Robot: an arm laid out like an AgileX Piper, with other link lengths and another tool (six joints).
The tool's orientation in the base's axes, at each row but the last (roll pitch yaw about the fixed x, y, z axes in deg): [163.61 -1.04 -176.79]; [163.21 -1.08 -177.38]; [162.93 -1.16 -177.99]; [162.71 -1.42 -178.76]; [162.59 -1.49 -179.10]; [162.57 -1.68 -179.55]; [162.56 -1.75 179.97]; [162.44 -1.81 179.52]
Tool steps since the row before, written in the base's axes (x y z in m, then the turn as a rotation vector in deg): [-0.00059 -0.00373 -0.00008 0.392 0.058 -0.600]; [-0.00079 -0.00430 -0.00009 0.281 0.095 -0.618]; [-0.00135 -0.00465 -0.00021 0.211 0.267 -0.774]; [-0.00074 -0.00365 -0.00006 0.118 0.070 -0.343]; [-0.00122 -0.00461 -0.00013 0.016 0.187 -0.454]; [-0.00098 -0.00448 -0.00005 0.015 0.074 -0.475]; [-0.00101 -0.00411 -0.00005 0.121 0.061 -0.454]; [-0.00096 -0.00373 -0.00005 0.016 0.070 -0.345]
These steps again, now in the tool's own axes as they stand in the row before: [0.00080 -0.00357 -0.00095 -0.405 -0.133 0.579]; [0.00098 -0.00411 -0.00113 -0.297 -0.098 0.610]; [0.00151 -0.00447 -0.00112 -0.236 0.022 0.812]; [0.00082 -0.00349 -0.00100 -0.128 -0.037 0.345]; [0.00129 -0.00443 -0.00122 -0.031 0.043 0.488]; [0.00101 -0.00429 -0.00126 -0.029 -0.072 0.475]; [0.00101 -0.00395 -0.00115 -0.135 -0.077 0.448]; [0.00093 -0.00359 -0.00105 -0.026 -0.037 0.349]
